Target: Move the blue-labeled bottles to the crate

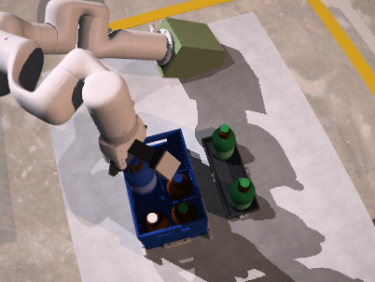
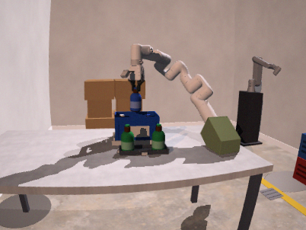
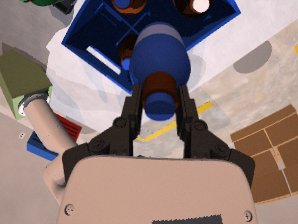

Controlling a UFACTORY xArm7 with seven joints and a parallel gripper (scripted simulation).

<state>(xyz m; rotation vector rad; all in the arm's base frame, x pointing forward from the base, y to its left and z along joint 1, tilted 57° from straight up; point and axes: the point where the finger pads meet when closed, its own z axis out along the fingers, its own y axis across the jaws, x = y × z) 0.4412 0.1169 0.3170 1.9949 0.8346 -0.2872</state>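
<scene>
The blue-labeled bottle is 70 mm below my hand. The rest, counted from my hand: black tray: 320 mm below, 260 mm to the left; blue crate: 250 mm below, 50 mm to the left, 10 mm ahead.
</scene>
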